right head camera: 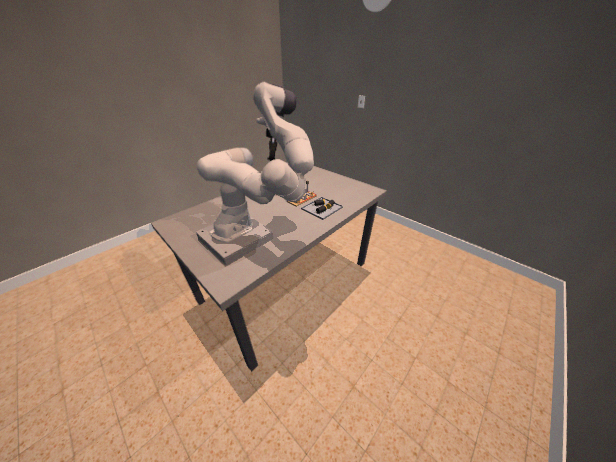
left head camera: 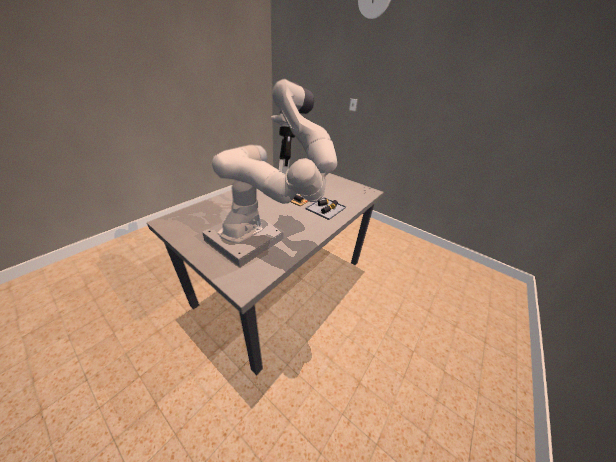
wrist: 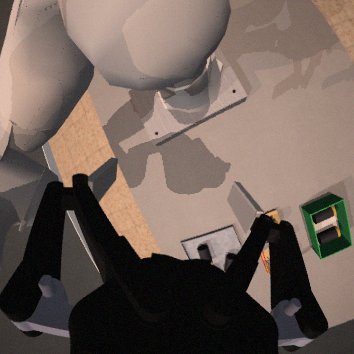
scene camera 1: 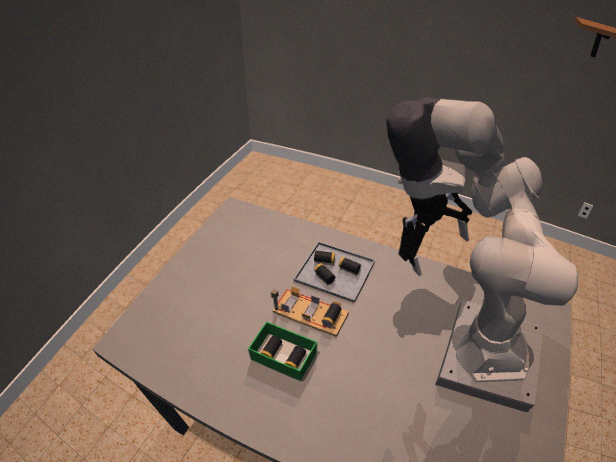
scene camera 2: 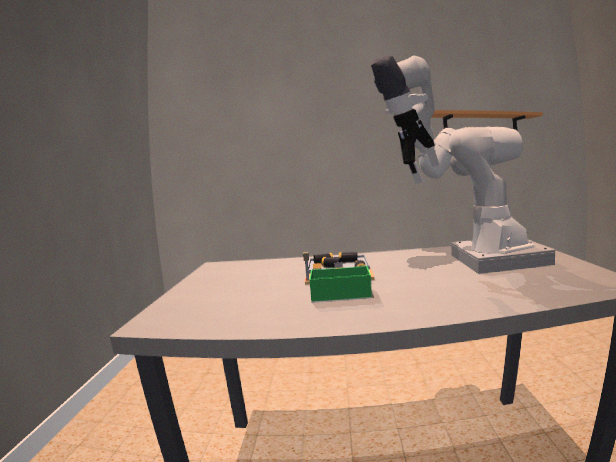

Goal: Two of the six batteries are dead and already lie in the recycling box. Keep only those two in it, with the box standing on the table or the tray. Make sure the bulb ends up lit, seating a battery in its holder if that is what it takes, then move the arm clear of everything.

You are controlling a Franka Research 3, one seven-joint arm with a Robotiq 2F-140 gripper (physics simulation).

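My gripper [scene camera 1: 440, 250] [scene camera 2: 426, 168] [wrist: 174, 180] is open and empty, high above the table. The green box [scene camera 1: 275, 366] [scene camera 2: 341, 287] [wrist: 311, 231] stands upright on the table with two batteries [scene camera 1: 272, 346] [scene camera 1: 295, 356] lying inside. The orange holder board [scene camera 1: 342, 321] lies between box and tray; one battery [scene camera 1: 332, 314] sits in its right holder, while its middle holder [scene camera 1: 311, 309] and left holder [scene camera 1: 290, 301] are empty. The bulb [scene camera 1: 274, 293] on its post looks dark. Three batteries [scene camera 1: 324, 257] [scene camera 1: 350, 265] [scene camera 1: 325, 274] lie on the grey tray [scene camera 1: 350, 288] [left head camera: 315, 207].
The robot base [scene camera 1: 452, 372] [scene camera 2: 517, 262] stands on the table [scene camera 1: 200, 300], to the right of the board, box and tray in scene camera 1. The folded arm hides the box in both head views. A wooden wall shelf [scene camera 2: 490, 114] is behind the arm.
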